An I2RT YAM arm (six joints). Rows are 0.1 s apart.
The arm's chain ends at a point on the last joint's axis. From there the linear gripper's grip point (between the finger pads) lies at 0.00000 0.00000 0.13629 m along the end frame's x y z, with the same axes.
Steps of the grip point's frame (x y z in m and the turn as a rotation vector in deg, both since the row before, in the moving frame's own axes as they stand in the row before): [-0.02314 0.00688 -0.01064 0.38 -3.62 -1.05]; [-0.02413 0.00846 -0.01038 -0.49 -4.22 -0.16]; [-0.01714 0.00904 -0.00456 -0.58 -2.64 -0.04]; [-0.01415 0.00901 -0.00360 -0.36 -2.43 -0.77]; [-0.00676 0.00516 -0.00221 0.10 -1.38 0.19]
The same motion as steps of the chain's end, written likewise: [-0.01453 0.00770 -0.01037 0.38 -3.62 -1.05]; [-0.01410 0.00728 -0.01001 -0.49 -4.22 -0.16]; [-0.01086 0.00766 -0.00441 -0.58 -2.64 -0.04]; [-0.00838 0.00812 -0.00347 -0.36 -2.43 -0.77]; [-0.00348 0.00540 -0.00217 0.10 -1.38 0.19]
